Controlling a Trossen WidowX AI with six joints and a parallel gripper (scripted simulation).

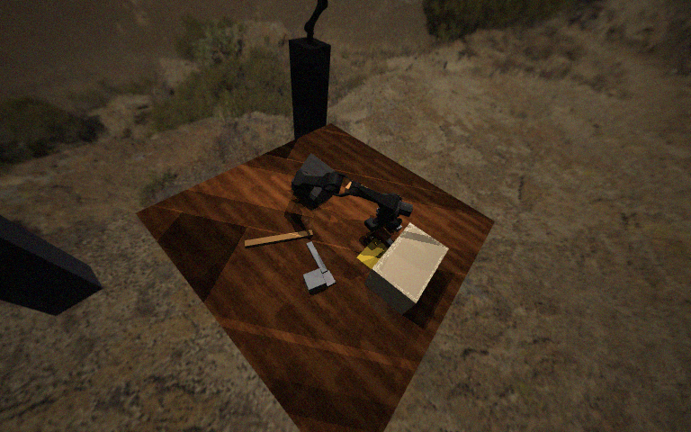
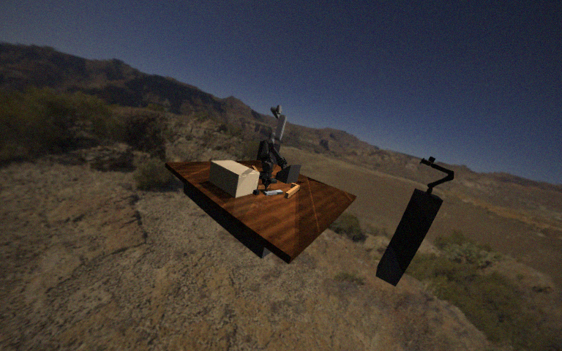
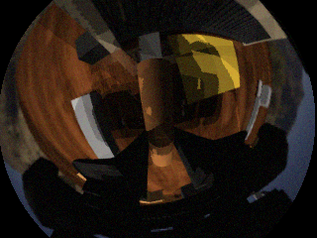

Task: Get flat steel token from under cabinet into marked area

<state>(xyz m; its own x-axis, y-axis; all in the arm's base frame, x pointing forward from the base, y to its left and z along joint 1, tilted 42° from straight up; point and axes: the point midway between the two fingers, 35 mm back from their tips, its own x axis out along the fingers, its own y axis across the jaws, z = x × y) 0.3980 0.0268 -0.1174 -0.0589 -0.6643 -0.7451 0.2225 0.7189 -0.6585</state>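
The grey bar is 90 mm to the left of my gripper tip. Round my gripper tip: steel token: 210 mm ahead, 100 mm to the right, 10 mm below; grey block: 420 mm to the right, 40 mm behind, 10 mm above; grey scraper: 350 mm to the right, 60 mm behind.
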